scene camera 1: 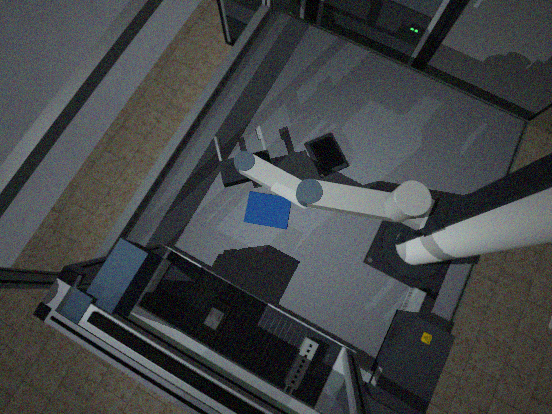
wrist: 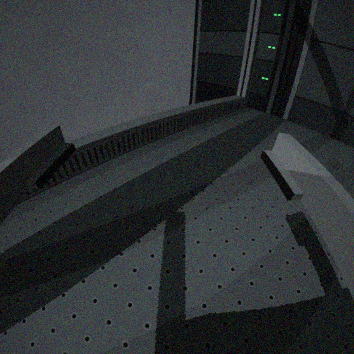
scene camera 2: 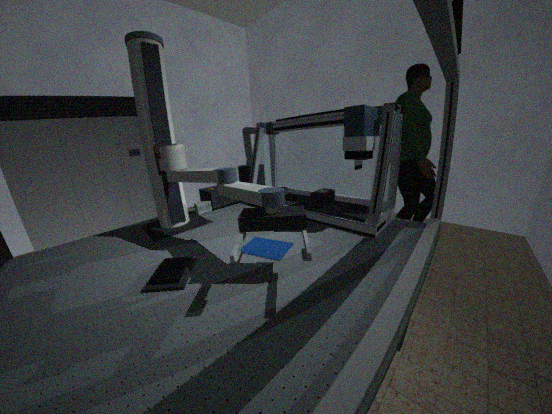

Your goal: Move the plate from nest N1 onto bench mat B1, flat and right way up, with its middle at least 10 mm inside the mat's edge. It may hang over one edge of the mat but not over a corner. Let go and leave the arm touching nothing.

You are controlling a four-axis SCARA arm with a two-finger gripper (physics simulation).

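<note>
Bench mat B1 is a blue rectangle flat on the table. Nest N1 appears as a dark square tray with a raised rim, apart from the mat. Its inside is nearly black, and I cannot tell the plate from it. My gripper is open, with nothing between its widely spread fingers. It hangs above the table, beside the mat in the scene camera 1 view, its fingers pointing away from the mat. The nest lies to its right there. Neither mat nor nest shows in the wrist view.
The arm's column stands at one side of the table. A gantry machine with a blue head stands beyond the mat. A dark box with a yellow label is near the column. A person stands behind the gantry.
</note>
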